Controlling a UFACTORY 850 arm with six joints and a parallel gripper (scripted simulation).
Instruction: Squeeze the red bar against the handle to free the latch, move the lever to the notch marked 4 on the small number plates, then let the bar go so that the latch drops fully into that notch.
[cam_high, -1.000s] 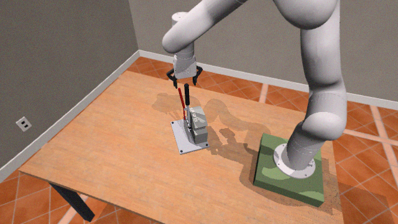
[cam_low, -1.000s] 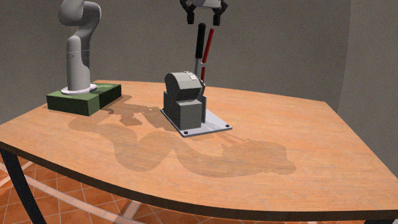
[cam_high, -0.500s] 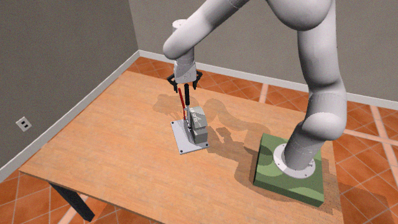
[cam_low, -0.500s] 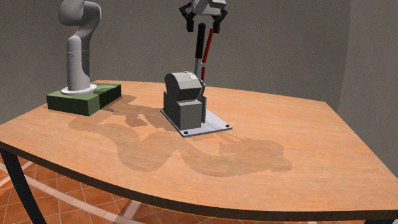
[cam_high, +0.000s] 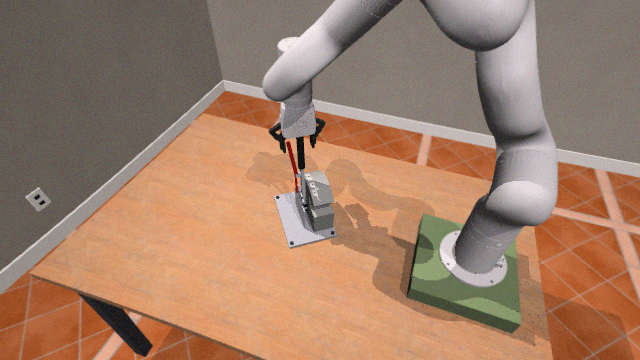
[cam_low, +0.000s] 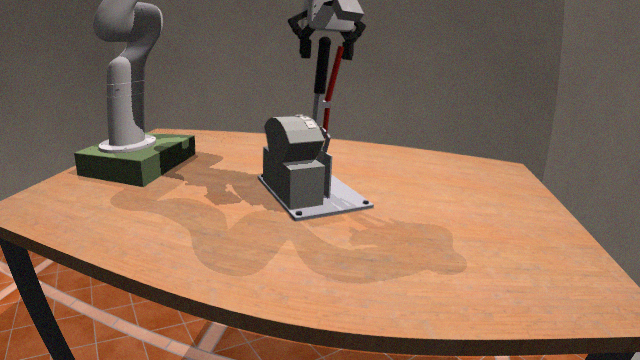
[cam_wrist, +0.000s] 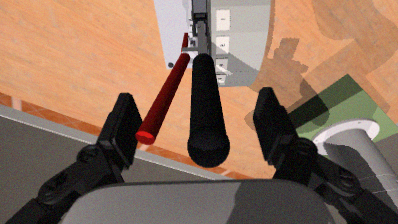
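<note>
My hand is 110 mm above the red bar and 20 mm to the right of it.
</note>
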